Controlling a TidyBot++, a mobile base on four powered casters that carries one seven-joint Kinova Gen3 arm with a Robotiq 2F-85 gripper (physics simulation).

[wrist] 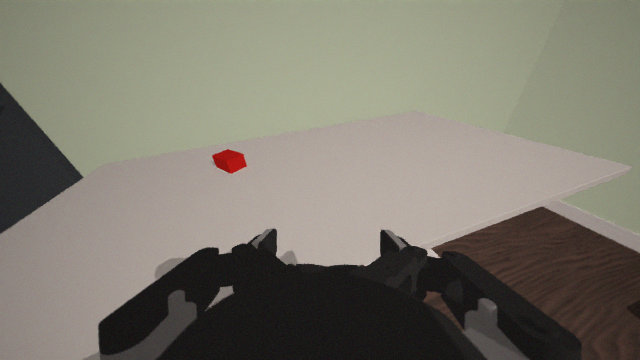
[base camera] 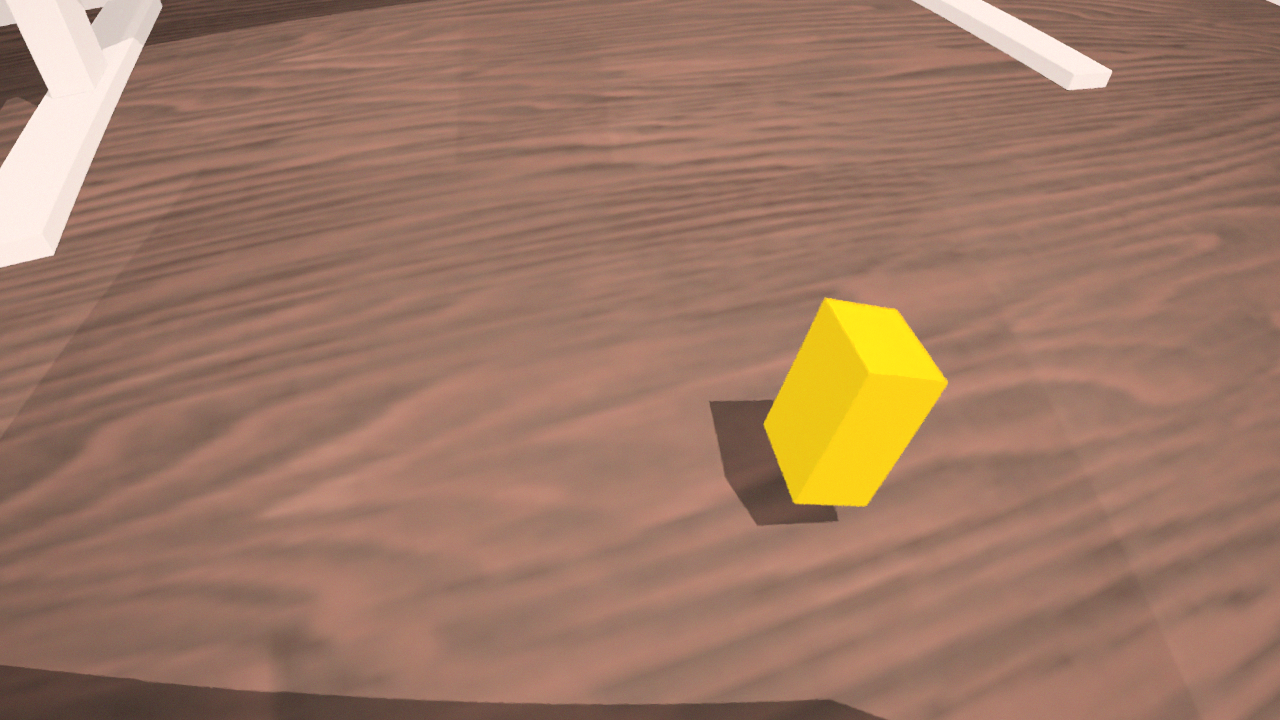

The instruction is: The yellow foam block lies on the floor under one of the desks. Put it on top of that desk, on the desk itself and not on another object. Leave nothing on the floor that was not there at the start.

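Frame: origin at the arm's base, x left, y down, z back, level; millimetres.
Seen in the pictures: gripper, fingertip midpoint: (wrist: 327, 240).
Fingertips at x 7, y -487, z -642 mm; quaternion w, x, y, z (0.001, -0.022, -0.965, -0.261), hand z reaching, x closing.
Note:
Pixels of each thing's top centre, then the offset from my fingertips to it. "pt": a spot on its surface instead. Level surfaces: height alone.
- yellow foam block, middle of its top: (base camera: 872, 334) dx -129, dy +763, dz +298 mm
- pale desk top, its level: dy +164 mm
- small red block, middle of its top: (wrist: 227, 154) dx +339, dy +119, dz -464 mm
- white leg foot, surface spot: (base camera: 76, 156) pt dx +536, dy +861, dz -53 mm
The yellow foam block (base camera: 854, 402) shows in the base camera view, right of the middle, in front of the white desk legs. It is tilted, over or on the wooden floor, with its shadow at its lower left; whether it touches the floor I cannot tell. It does not show in the wrist view. My gripper (wrist: 327, 240) is open, with nothing between its fingers, and in the wrist view its fingertips stand in front of the pale desk top (wrist: 340, 200). The desk's right edge runs from the fingers toward the far right corner.
A small red block (wrist: 230, 161) lies on the desk top toward the back left. A white leg foot (base camera: 76, 156) stands at the left and a white foot bar (base camera: 1011, 42) at the upper right. A dark panel (wrist: 30, 170) is at the left, a green wall (wrist: 300, 65) behind.

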